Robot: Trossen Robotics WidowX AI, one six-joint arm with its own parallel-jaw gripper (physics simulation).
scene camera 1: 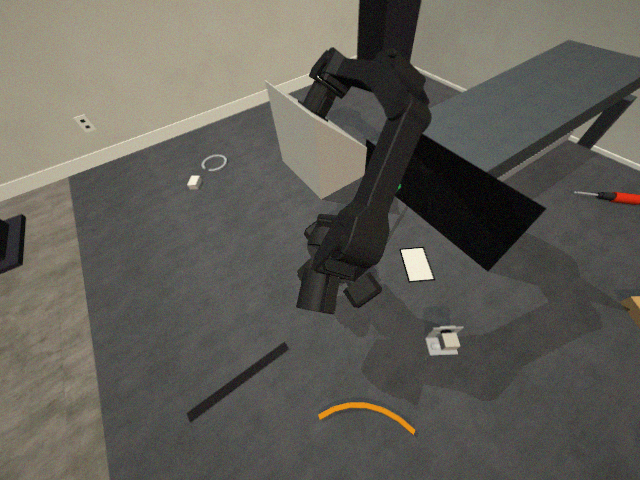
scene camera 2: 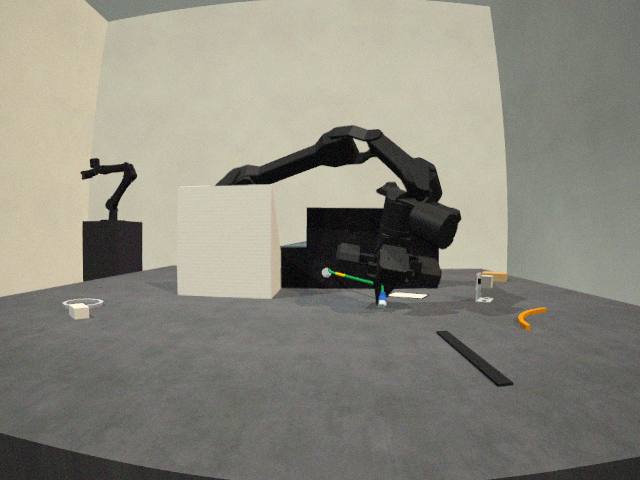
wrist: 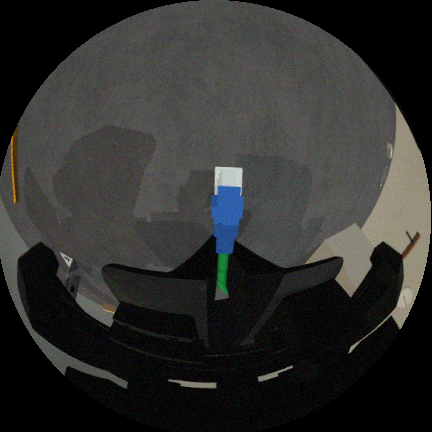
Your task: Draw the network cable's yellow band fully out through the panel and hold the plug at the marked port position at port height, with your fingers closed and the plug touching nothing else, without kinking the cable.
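Frame: origin at the arm's base, x ahead, y left, z up, level; centimetres.
Seen in the pictures: gripper, fingertip midpoint: (scene camera 2: 378,304) (wrist: 218,239); arm's base at its link origin: (scene camera 1: 312,111) (scene camera 2: 227,216).
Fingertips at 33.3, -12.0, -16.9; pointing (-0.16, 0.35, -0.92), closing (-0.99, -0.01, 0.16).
Observation:
Pixels of each thing's top centre, then the offset from my fingertips to it, as dx, dy, dz. "pt": a spot on its surface instead.
- network cable's blue plug at its top centre: (wrist: 233,229) (scene camera 2: 382,292) +0.3, -4.0, +2.9
- black panel at its top centre: (scene camera 1: 456,154) (scene camera 2: 374,208) +0.4, +23.5, +19.6
- yellow band at a spot on its surface: (scene camera 2: 339,274) pt -7.9, +16.9, +3.8
- small white bracket at its top centre: (wrist: 61,293) (scene camera 1: 450,336) (scene camera 2: 485,273) +22.6, +4.9, +5.2
- white card at its top centre: (scene camera 2: 407,295) (scene camera 1: 416,263) +7.5, +13.1, -0.4
- black strip at its top centre: (scene camera 2: 467,351) (scene camera 1: 240,379) +8.1, -29.2, -0.2
- orange arc at its top centre: (scene camera 2: 536,315) (scene camera 1: 365,423) +24.9, -14.2, +0.3
- red screwdriver at its top centre: (scene camera 1: 610,192) +18.2, +62.3, +1.9
- white cube at its top centre: (scene camera 2: 78,305) (scene camera 1: 193,180) -48.0, -21.4, +1.3
My gripper (scene camera 2: 378,290) (wrist: 218,239) is shut on the network cable's blue plug (scene camera 2: 382,298) (wrist: 228,210). The plug's clear tip points away from the fingers, with dark surface beyond. In scene camera 1 the arm hides the plug. The green cable (scene camera 2: 359,279) (wrist: 223,267) runs from the fingers to a pale round grommet (scene camera 2: 326,272) on the black panel (scene camera 1: 480,222) (scene camera 2: 323,227). The yellow band (scene camera 2: 339,274) shows outside the panel, near the grommet, with a little green between. The cable bends at the fingers. A small white bracket (scene camera 1: 440,352) (scene camera 2: 478,289) stands right; I cannot tell whether it marks the port.
A tall white box (scene camera 1: 310,149) (scene camera 2: 227,242) stands beside the panel. A white card (scene camera 1: 417,264) (scene camera 2: 408,295), black strip (scene camera 1: 237,381) (scene camera 2: 475,358) and orange arc (scene camera 1: 361,405) (scene camera 2: 523,316) lie around. A red screwdriver (scene camera 1: 625,198) lies right. A white cube (scene camera 1: 194,181) (scene camera 2: 79,311) lies left.

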